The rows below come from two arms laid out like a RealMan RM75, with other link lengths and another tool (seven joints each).
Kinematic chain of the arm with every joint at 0, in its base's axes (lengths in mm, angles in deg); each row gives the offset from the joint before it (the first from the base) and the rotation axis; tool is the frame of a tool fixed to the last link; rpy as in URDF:
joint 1: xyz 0 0 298.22 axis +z
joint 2: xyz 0 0 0 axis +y
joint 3: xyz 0 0 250.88 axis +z
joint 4: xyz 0 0 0 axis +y
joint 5: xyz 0 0 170.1 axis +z
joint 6: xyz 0 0 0 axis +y
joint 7: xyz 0 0 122.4 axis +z
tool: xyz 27 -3 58 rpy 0 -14.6 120.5
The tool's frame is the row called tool.
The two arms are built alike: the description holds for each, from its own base.
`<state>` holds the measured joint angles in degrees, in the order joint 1, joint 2, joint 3, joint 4, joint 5, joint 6, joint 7, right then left.
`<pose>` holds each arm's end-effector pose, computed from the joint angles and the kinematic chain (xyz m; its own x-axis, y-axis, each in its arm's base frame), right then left.
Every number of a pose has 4 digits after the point.
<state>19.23 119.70 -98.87 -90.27 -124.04 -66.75 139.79 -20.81 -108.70 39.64 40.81 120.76 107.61 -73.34</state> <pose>0.1540 0.2672 -0.0254 -0.8115 -0.4662 -0.3522 -0.5623 0.7870 0.2539 -0.2593 0.2468 0.0980 -0.0420 -0.8935 -0.4472 -0.9449 0.1810 -0.2729</pose>
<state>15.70 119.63 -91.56 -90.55 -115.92 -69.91 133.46 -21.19 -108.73 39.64 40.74 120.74 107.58 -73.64</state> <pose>0.1575 0.2660 -0.0060 -0.8588 -0.4390 -0.2642 -0.5082 0.7954 0.3303 -0.2576 0.2486 0.0978 -0.0418 -0.8942 -0.4457 -0.9441 0.1813 -0.2752</pose>
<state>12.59 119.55 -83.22 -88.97 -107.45 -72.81 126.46 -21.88 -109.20 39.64 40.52 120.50 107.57 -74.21</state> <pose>0.1656 0.2691 0.0177 -0.8960 -0.4058 -0.1802 -0.4428 0.7866 0.4304 -0.2528 0.2514 0.0950 -0.0365 -0.8964 -0.4418 -0.9398 0.1812 -0.2899</pose>
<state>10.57 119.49 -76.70 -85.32 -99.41 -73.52 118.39 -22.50 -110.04 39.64 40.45 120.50 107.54 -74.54</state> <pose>0.1744 0.2765 0.0378 -0.9126 -0.3916 -0.1177 -0.3896 0.7454 0.5408 -0.2474 0.2531 0.0901 -0.0340 -0.8996 -0.4354 -0.9345 0.1831 -0.3053</pose>
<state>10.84 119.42 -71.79 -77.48 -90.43 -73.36 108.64 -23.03 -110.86 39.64 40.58 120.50 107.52 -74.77</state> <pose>0.1821 0.2886 0.0502 -0.9190 -0.3915 -0.0470 -0.3276 0.6916 0.6437 -0.2423 0.2545 0.0857 -0.0348 -0.9017 -0.4309 -0.9294 0.1877 -0.3177</pose>
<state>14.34 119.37 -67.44 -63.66 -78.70 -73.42 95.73 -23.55 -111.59 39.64 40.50 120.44 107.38 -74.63</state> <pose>0.1868 0.3095 0.0570 -0.9151 -0.4000 0.0515 -0.2278 0.6181 0.7524 -0.2376 0.2559 0.0815 -0.0387 -0.9024 -0.4292 -0.9238 0.1960 -0.3289</pose>
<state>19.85 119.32 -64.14 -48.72 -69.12 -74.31 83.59 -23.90 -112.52 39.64 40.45 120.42 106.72 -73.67</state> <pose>0.1888 0.3317 0.0561 -0.9063 -0.4050 0.1212 -0.1348 0.5487 0.8251 -0.2337 0.2571 0.0760 -0.0508 -0.8983 -0.4365 -0.9181 0.2140 -0.3336</pose>
